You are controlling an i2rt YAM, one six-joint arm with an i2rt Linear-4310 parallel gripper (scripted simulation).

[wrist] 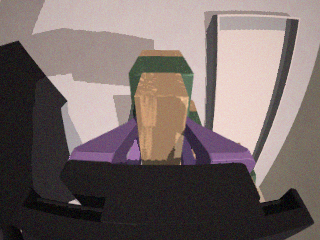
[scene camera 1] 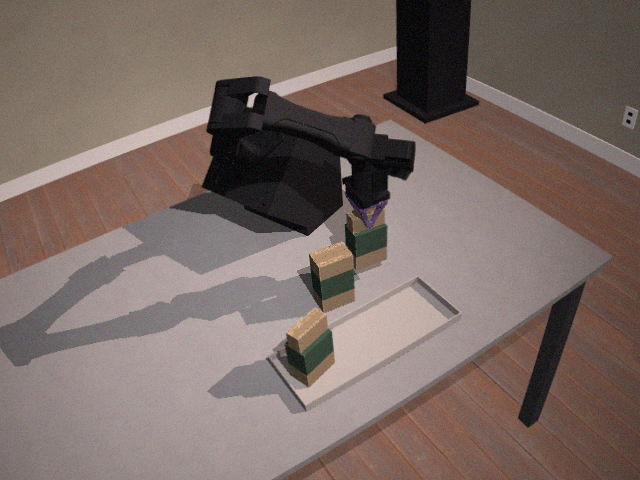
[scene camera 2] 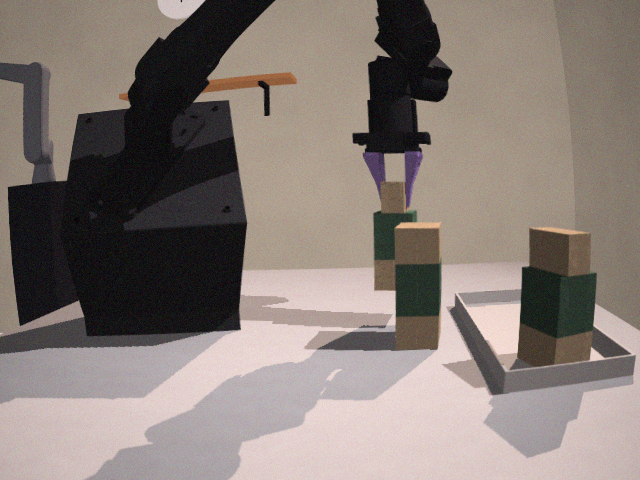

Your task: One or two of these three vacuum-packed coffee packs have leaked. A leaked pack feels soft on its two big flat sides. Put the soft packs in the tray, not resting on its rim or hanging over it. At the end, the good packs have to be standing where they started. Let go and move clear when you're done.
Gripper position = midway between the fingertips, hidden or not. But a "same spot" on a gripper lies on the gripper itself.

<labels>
my gripper: wrist 161, 118; scene camera 1; scene camera 2
tray: wrist 256, 53; scene camera 1; scene camera 2
same spot on tray: [scene camera 2: 497, 312] = [scene camera 1: 408, 309]
same spot on my gripper: [scene camera 2: 376, 146] = [scene camera 1: 347, 193]
</labels>
